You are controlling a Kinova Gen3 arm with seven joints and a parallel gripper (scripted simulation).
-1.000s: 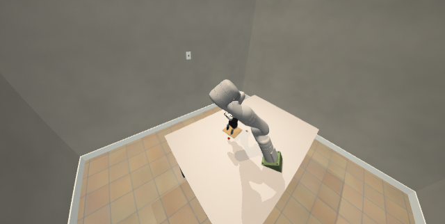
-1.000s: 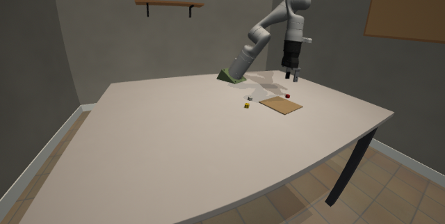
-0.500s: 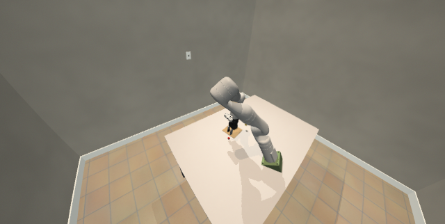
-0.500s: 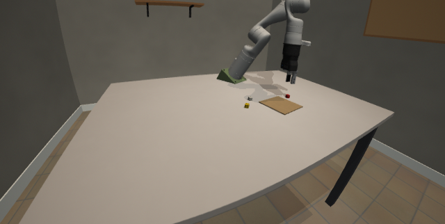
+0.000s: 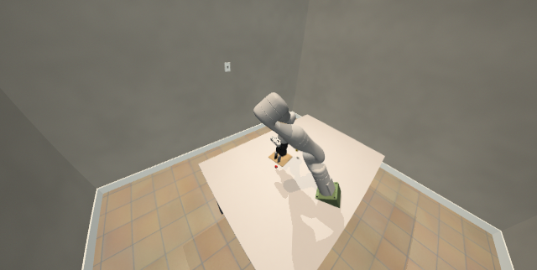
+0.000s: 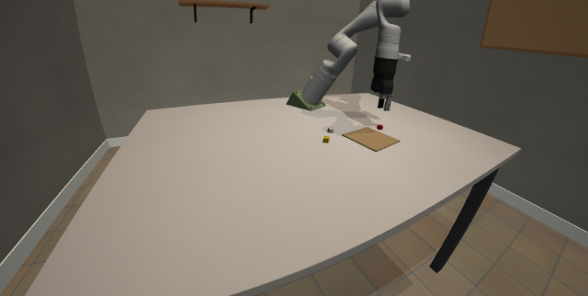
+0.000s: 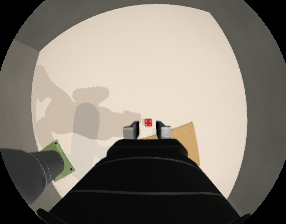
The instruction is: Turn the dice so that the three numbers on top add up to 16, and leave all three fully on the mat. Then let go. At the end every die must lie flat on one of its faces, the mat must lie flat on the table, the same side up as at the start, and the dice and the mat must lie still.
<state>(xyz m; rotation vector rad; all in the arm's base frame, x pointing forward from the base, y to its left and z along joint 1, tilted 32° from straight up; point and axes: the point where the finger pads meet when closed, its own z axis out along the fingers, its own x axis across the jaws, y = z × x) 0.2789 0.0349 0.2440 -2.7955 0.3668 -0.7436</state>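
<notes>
The red die lies 90 mm below my hand. From my hand the other things lie so: white die 200 mm to the right, 90 mm below, 60 mm behind; tan mat 100 mm to the right, 90 mm below, 50 mm ahead; yellow die 260 mm to the right, 90 mm below.
</notes>
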